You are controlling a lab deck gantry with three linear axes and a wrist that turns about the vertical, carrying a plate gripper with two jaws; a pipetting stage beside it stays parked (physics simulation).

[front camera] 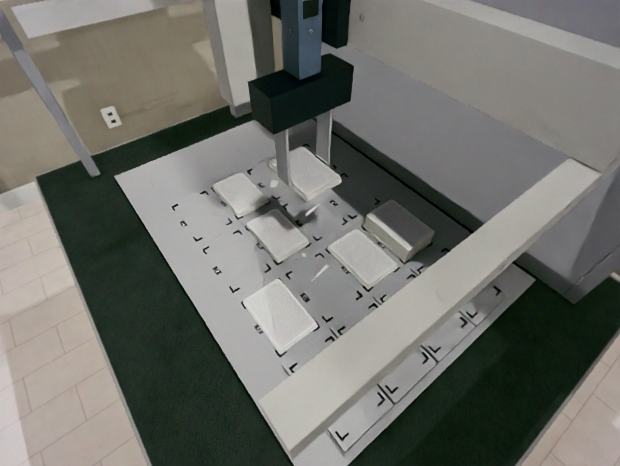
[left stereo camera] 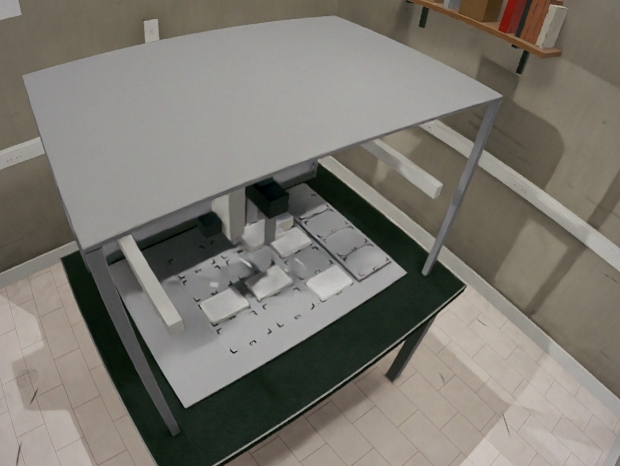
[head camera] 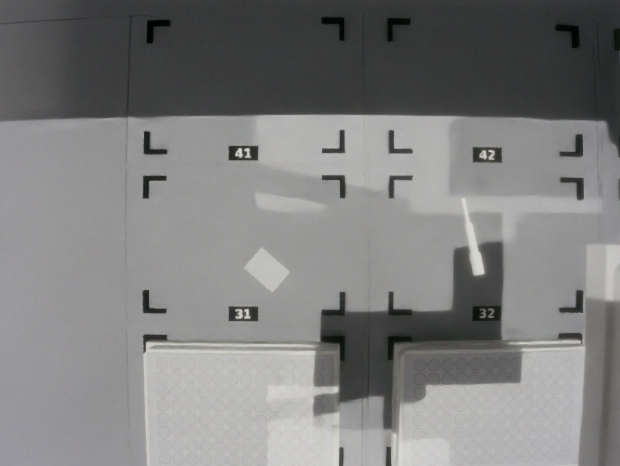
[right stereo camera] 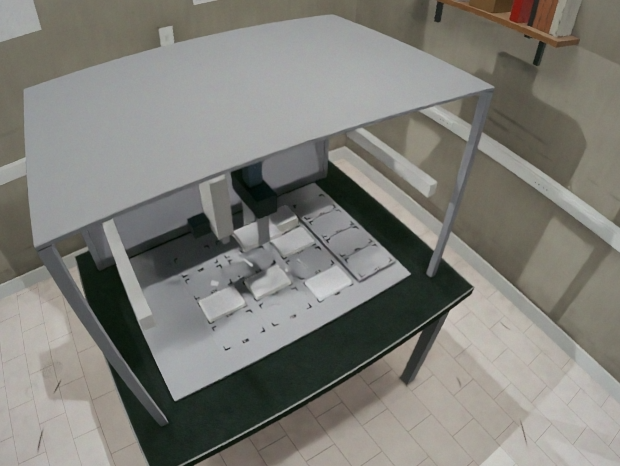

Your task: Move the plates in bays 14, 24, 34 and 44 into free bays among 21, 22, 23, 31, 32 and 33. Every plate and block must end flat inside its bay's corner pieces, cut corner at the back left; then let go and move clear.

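Frame: origin at the robot's base, x right, y ahead, z up, level; metres.
Seen in the pictures: gripper, fingertip midpoint: (front camera: 304, 171) (left stereo camera: 260, 233) (right stereo camera: 256, 233); robot's base, link origin: (front camera: 173, 207) (left stereo camera: 233, 352) (right stereo camera: 226, 349).
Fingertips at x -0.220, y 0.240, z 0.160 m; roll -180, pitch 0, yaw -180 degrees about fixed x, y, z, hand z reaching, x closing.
Offsets run from my fingertips to a thing's top centre. "pt": to the spot under its first point.
My gripper (front camera: 306, 173) (left stereo camera: 261, 234) (right stereo camera: 254, 234) is shut on a white plate @[dx +0.000, dy +0.000, dz +0.007 m] (front camera: 311, 170) (left stereo camera: 252, 237) (right stereo camera: 246, 237), held level above the back middle of the deck. A plate @[dx +0.070, dy -0.176, dz -0.146 m] (front camera: 240, 192) (head camera: 230, 425) (left stereo camera: 224, 304) (right stereo camera: 222, 303) sits in bay 21. Another plate @[dx +0.070, dy -0.012, dz -0.146 m] (front camera: 278, 236) (head camera: 496, 420) (left stereo camera: 269, 283) (right stereo camera: 268, 281) sits in bay 22. A third plate @[dx -0.037, dy +0.152, dz -0.146 m] (front camera: 363, 257) (left stereo camera: 291, 243) (right stereo camera: 293, 240) sits in bay 33. Bay 31 @[pt dx -0.076, dy -0.241, dz -0.158 m] (head camera: 146, 186) and bay 32 @[pt dx -0.076, dy -0.075, dz -0.160 m] (head camera: 394, 186) hold no plate. The held plate's cut corner is unclear.
A tall block @[dx -0.144, dy +0.152, dz -0.118 m] (front camera: 399, 227) (left stereo camera: 285, 221) (right stereo camera: 284, 218) stands behind the bay 33 plate. A plate @[dx +0.177, dy +0.152, dz -0.146 m] (front camera: 280, 314) (left stereo camera: 329, 283) (right stereo camera: 328, 283) lies in bay 13. A pale beam (front camera: 431, 310) crosses the front view. The pipetting stage (left stereo camera: 232, 215) (right stereo camera: 216, 210) is beside the gripper.
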